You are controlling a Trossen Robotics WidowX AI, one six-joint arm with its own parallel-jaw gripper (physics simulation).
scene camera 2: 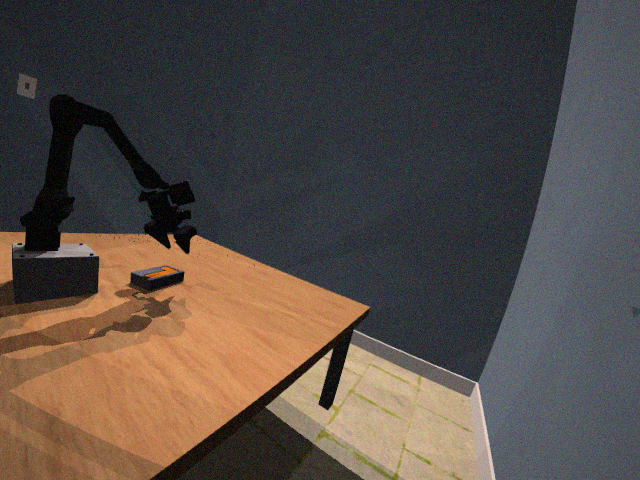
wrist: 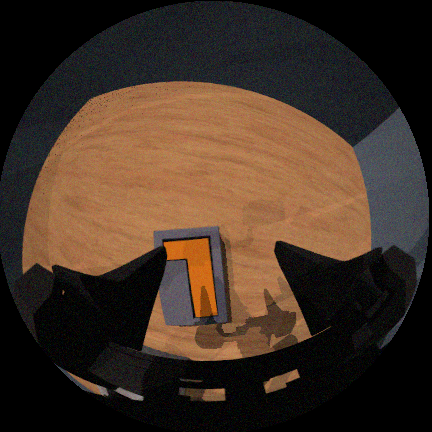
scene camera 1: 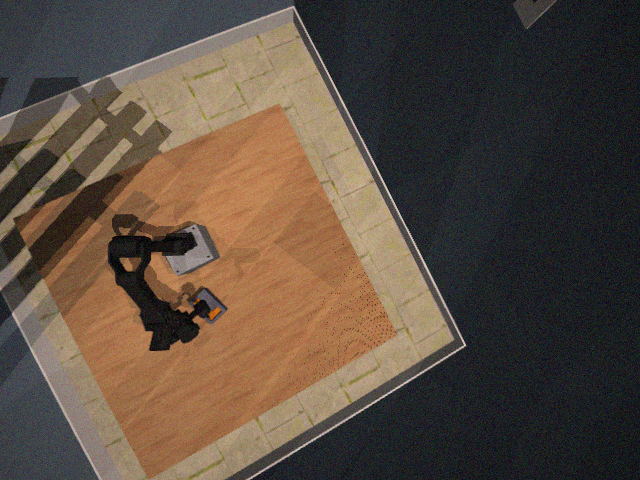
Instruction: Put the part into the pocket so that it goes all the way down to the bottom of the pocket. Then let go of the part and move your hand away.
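Pixels of known places: gripper, fingertip midpoint: [scene camera 2: 178, 250] [wrist: 221, 249] [scene camera 1: 200, 324]; arm's base, origin of the base link: [scene camera 2: 41, 248] [scene camera 1: 187, 241].
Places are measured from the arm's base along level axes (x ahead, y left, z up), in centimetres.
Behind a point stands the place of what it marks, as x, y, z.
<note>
The orange L-shaped part [scene camera 1: 214, 313] {32.9, -4.8, -6.9} [scene camera 2: 168, 270] {32.1, -6.2, -6.8} [wrist: 199, 260] {31.9, -7.1, -7.0} lies in the pocket of the grey block [scene camera 1: 210, 296] {25.2, -3.3, -6.9} [scene camera 2: 157, 282] {26.4, -12.1, -8.3} [wrist: 177, 295] {26.3, -5.4, -6.9}. It lies flat, with its outline matching the pocket and a thin dark gap along its edges. Its top looks about level with the block's top or slightly below; the pocket bottom is hidden. My gripper [scene camera 2: 178, 250] {33.9, -8.4, 0.9} [wrist: 221, 249] {33.9, -8.4, 0.9} is open and empty, above the block and apart from the part. In the wrist view the left finger overlaps the block's left side, and the right finger is over the table. In scene camera 1 the arm covers some of the part.
The block stands on the wooden table [scene camera 1: 268, 206] {-2.5, 36.8, -10.5} [scene camera 2: 232, 330] {32.8, -43.7, -10.5} [wrist: 200, 150] {50.9, -1.8, -10.5}. The arm's grey base box [scene camera 1: 183, 263] {7.7, -4.9, 0.1} [scene camera 2: 56, 276] {2.5, -10.0, -4.5} stands beside it. Arm shadows fall on the table near the block. A wall switch plate [scene camera 2: 26, 86] is behind the arm.
</note>
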